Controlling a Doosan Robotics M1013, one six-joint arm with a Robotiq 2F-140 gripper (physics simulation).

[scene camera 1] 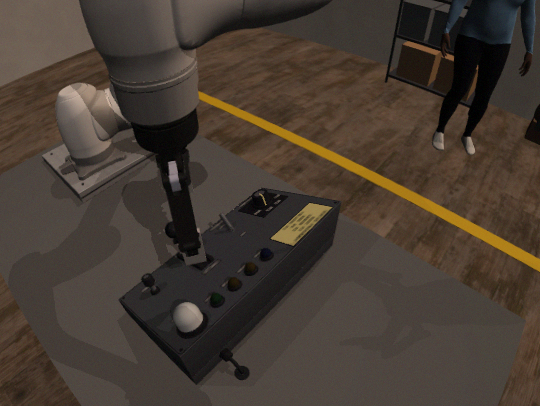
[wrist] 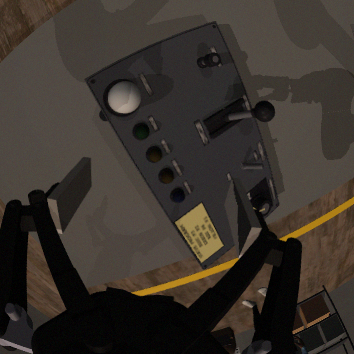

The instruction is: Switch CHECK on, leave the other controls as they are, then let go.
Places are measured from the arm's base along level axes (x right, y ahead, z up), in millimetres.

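Pixels of known places: gripper, fingertip midpoint: (wrist: pixel 158 181); arm's base at its link origin: (scene camera 1: pixel 95 159).
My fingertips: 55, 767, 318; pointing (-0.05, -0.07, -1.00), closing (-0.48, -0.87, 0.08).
For each thing: its top centre in the pictures, then the offset to it from my fingertips, as dx, dy, dz. "*": a spot on its surface instead.
- metal toggle at its top centre: (wrist: pixel 256 169) (scene camera 1: pixel 225 216) -169, -148, -223
- small black-capped switch at its top centre: (wrist: pixel 209 61) (scene camera 1: pixel 148 278) +69, -118, -216
- ball-topped lever at its top centre: (wrist: pixel 268 113) (scene camera 1: pixel 171 224) -45, -186, -186
- rotary knob at its top centre: (wrist: pixel 264 210) (scene camera 1: pixel 260 192) -289, -150, -223
- white dome at a spot on its surface: (wrist: pixel 124 96) (scene camera 1: pixel 181 308) * +69, +26, -149
- green lamp at a spot on its surface: (wrist: pixel 141 130) (scene camera 1: pixel 212 296) * +5, +29, -178
- blue lamp at a spot on its surface: (wrist: pixel 177 194) (scene camera 1: pixel 262 253) * -134, +18, -181
- yellow label at a spot on its surface: (wrist: pixel 200 235) (scene camera 1: pixel 302 222) * -268, +12, -197
- side lever at a spot on its surface: (scene camera 1: pixel 241 372) * +35, +127, -344
A dark control box (scene camera 1: pixel 260 300) (wrist: pixel 180 100) stands on the table. Its labels are too small to read, so I cannot tell which control is CHECK. It has a metal toggle (scene camera 1: pixel 226 222) (wrist: pixel 252 165), a small black-capped switch (scene camera 1: pixel 148 281) (wrist: pixel 210 60), a ball-topped lever (scene camera 1: pixel 171 230) (wrist: pixel 264 111) and a rotary knob (scene camera 1: pixel 260 198) (wrist: pixel 261 205). My gripper (scene camera 1: pixel 194 252) (wrist: pixel 158 181) is open and empty above the box. In the wrist view one finger overlaps the box near the knob and toggle. In the scene view the fingers line up and partly hide the ball-topped lever.
The box also bears a white dome (scene camera 1: pixel 188 317) (wrist: pixel 124 96), a green lamp (scene camera 1: pixel 216 299) (wrist: pixel 141 130), two amber lamps, a blue lamp (scene camera 1: pixel 266 254) (wrist: pixel 177 194) and a yellow label (scene camera 1: pixel 302 223) (wrist: pixel 200 235). A side lever (scene camera 1: pixel 241 372) sticks out. A person stands beyond the yellow floor line.
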